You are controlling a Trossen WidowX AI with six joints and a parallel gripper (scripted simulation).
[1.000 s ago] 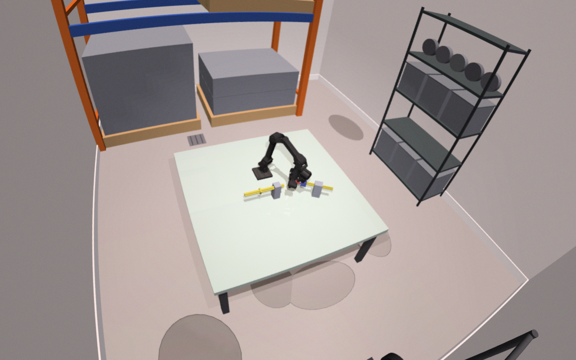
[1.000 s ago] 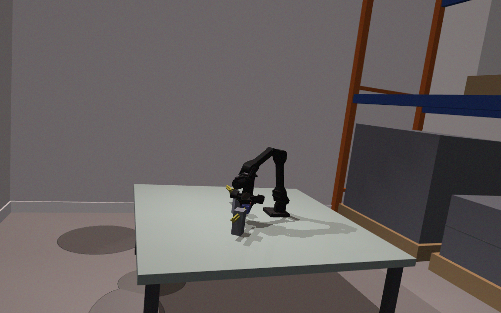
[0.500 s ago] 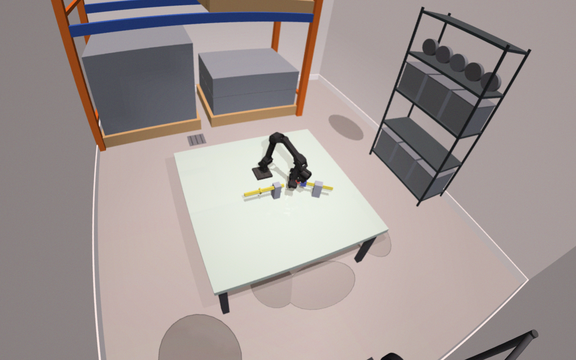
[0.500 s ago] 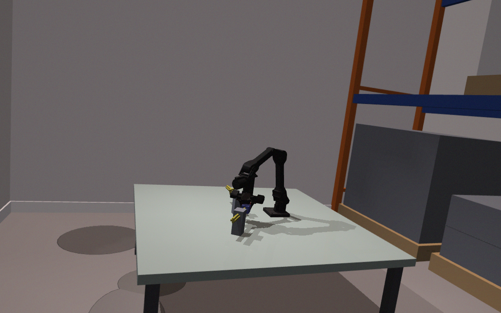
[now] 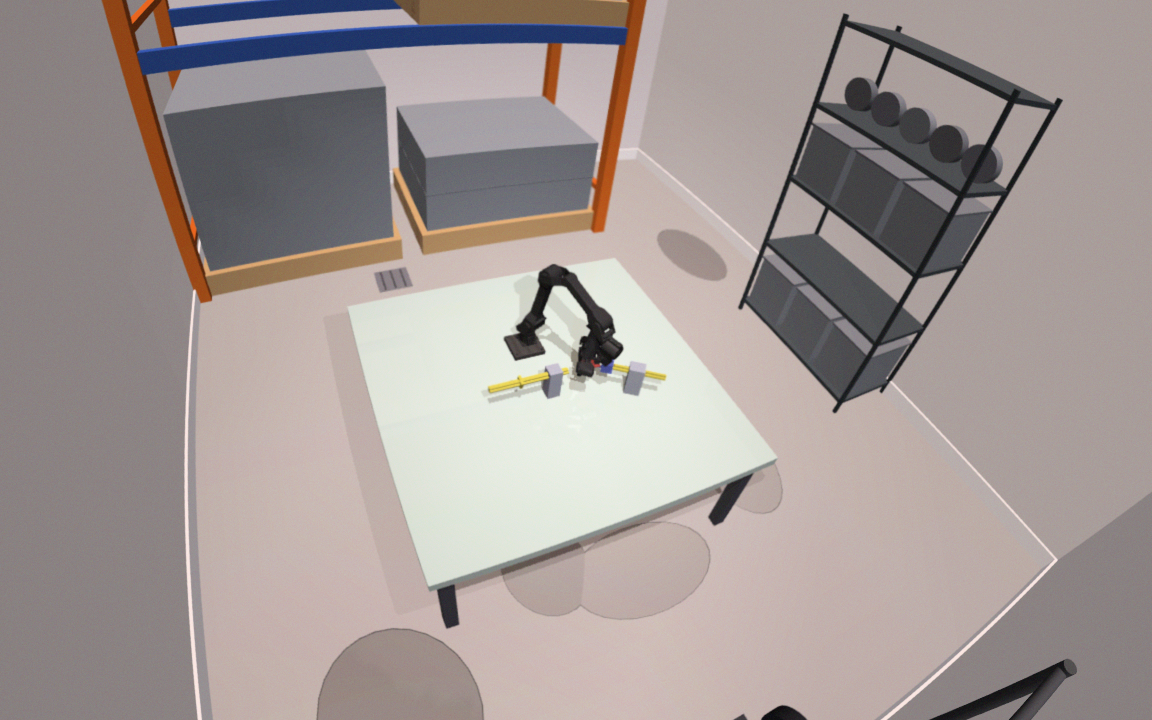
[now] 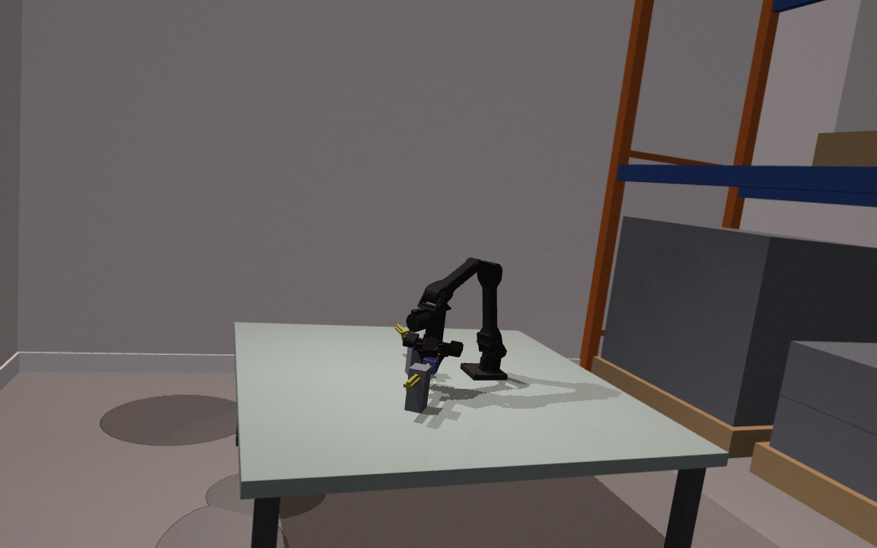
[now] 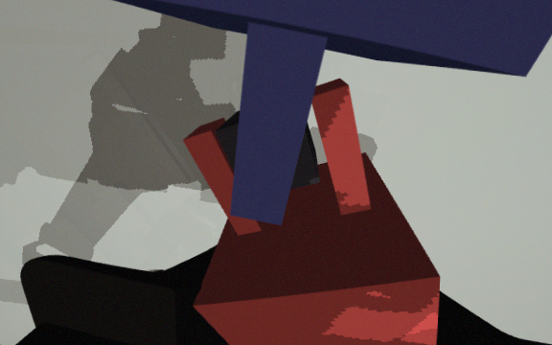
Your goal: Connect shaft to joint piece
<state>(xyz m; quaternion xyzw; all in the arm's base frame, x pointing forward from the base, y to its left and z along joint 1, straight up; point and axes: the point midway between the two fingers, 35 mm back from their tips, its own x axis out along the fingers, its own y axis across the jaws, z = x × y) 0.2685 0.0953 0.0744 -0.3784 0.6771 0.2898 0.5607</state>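
Now: gripper tip 4 cm below the red joint piece, 3 cm to the right of it and 1 cm short of it.
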